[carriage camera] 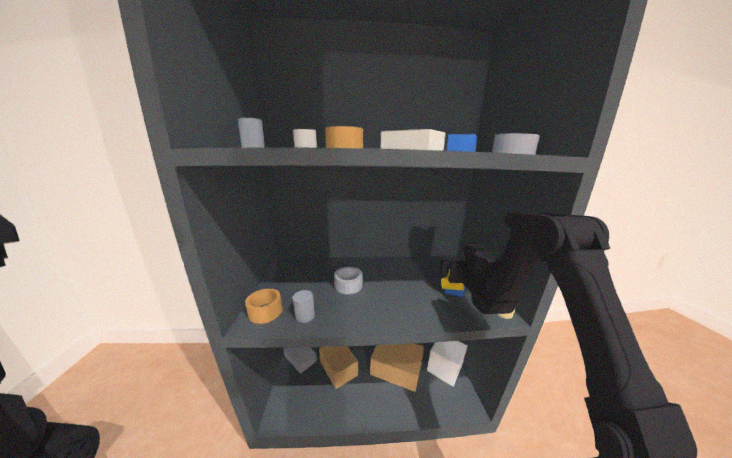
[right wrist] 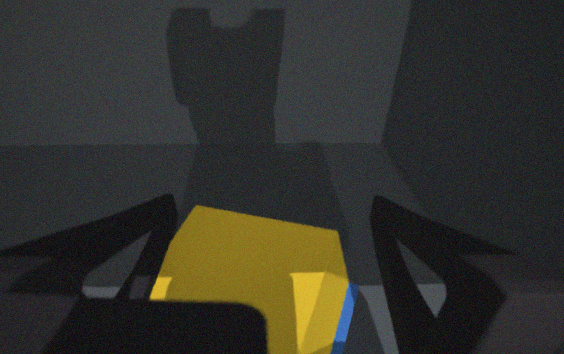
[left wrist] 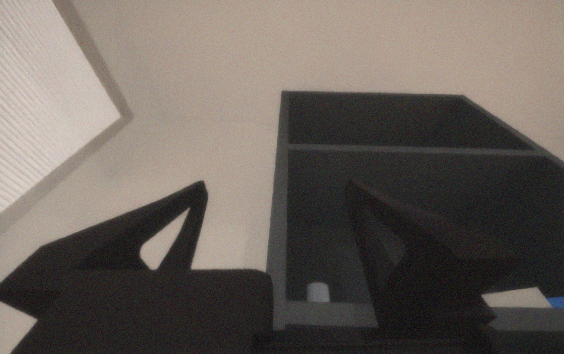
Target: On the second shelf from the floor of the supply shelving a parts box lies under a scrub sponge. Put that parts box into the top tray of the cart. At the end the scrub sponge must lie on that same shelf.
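Frame: origin at the left arm's base, x left, y back, z up, level; centimetres.
Seen in the pictures: left gripper, fingertip midpoint: [left wrist: 276, 186]; right gripper, fingertip midpoint: [carriage camera: 453, 261] [right wrist: 273, 206].
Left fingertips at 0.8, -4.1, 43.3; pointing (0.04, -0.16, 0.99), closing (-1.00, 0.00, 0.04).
Note:
A point is followed by its place in that frame, as x, y, z.
The yellow scrub sponge [carriage camera: 451, 284] {-65.8, -49.0, 1.7} lies on the blue parts box [carriage camera: 455, 293] {-68.0, -49.4, -2.2} at the right of the second shelf from the floor. In the right wrist view the sponge [right wrist: 245, 267] {-68.4, -54.3, 5.5} fills the lower middle and a strip of the blue box [right wrist: 346, 312] {-73.0, -55.1, 1.0} shows under its right edge. My right gripper [right wrist: 273, 206] {-69.4, -57.5, 5.8} is open, its fingers standing on either side of the sponge. In the carriage view the right gripper [carriage camera: 461, 273] reaches in from the right and hides part of the stack. My left gripper [left wrist: 276, 186] {0.8, -4.1, 43.3} is open and empty, pointing up at the shelving's side.
On the same shelf stand an orange ring [carriage camera: 263, 305] {-9.0, -39.0, 2.1}, a grey cylinder [carriage camera: 303, 305] {-20.1, -38.4, 2.9}, a grey ring [carriage camera: 348, 280] {-31.9, -52.0, 1.9} and a pale ring [carriage camera: 507, 313] {-78.7, -37.8, -1.2} half hidden under my arm. Boxes sit on the shelf below, several objects on the shelf above.

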